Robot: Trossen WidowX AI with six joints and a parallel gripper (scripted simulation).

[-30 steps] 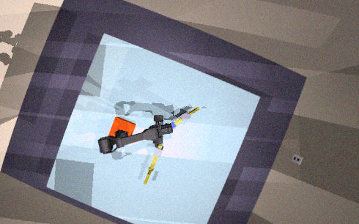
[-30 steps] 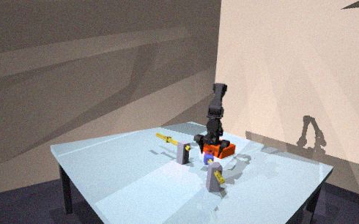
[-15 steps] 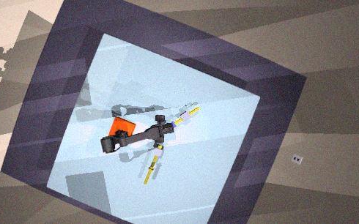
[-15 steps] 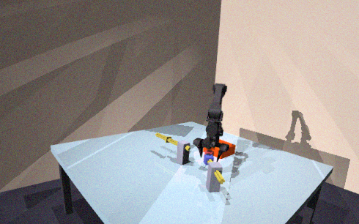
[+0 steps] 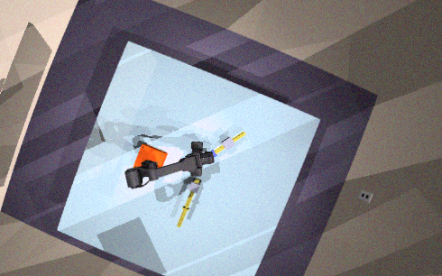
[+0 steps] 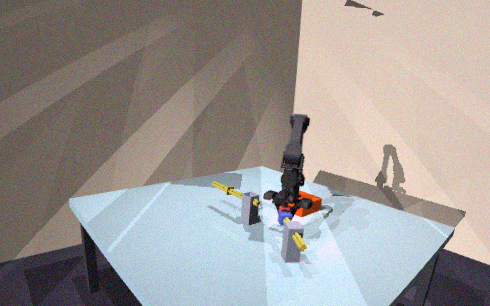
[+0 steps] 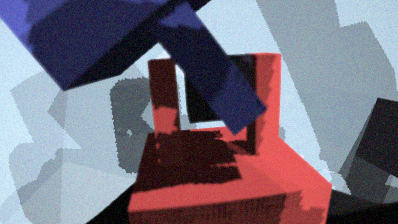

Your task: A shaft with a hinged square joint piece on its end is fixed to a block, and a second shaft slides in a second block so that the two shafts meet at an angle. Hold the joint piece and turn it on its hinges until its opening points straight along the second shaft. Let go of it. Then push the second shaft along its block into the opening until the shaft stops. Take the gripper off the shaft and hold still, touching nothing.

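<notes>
Right now the red joint piece is 40 mm above my gripper tip and 10 mm ahead of it.
</notes>
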